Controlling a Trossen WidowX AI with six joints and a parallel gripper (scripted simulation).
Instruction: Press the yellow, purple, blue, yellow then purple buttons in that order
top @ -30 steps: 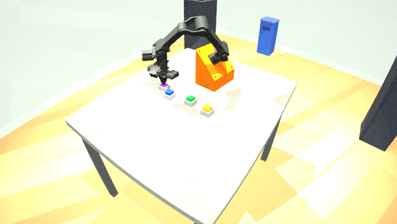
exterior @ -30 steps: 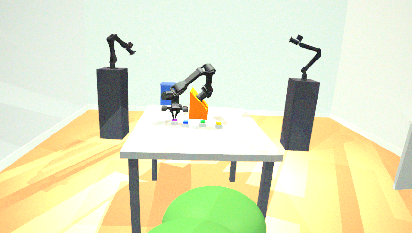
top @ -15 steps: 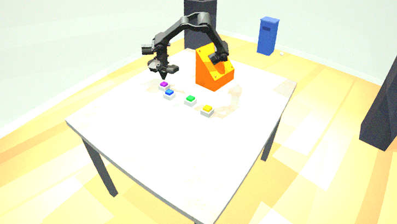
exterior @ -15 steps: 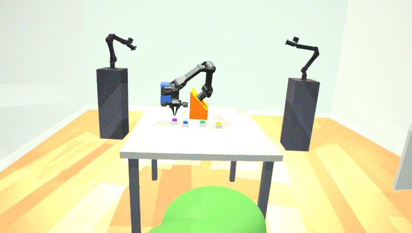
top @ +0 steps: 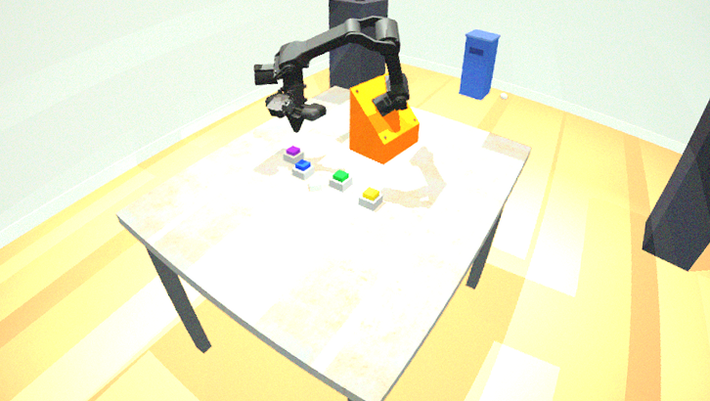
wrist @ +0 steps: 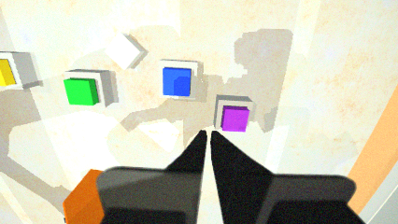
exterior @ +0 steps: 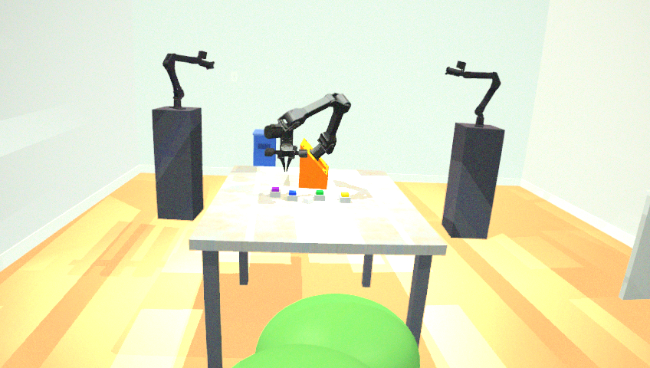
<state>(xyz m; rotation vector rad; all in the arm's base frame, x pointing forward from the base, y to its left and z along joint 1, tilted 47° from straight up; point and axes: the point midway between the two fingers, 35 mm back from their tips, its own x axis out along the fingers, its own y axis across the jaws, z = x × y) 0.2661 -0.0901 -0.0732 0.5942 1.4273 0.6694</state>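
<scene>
Now: gripper tip 2 cm short of the blue button, 4 cm to the right of it and 9 cm above it. The rest, counted from my gripper tip: purple button 2 cm behind, 5 cm to the right, 9 cm below; white block 4 cm ahead, 11 cm to the left, 11 cm below; green button 1 cm behind, 16 cm to the left, 9 cm below.
</scene>
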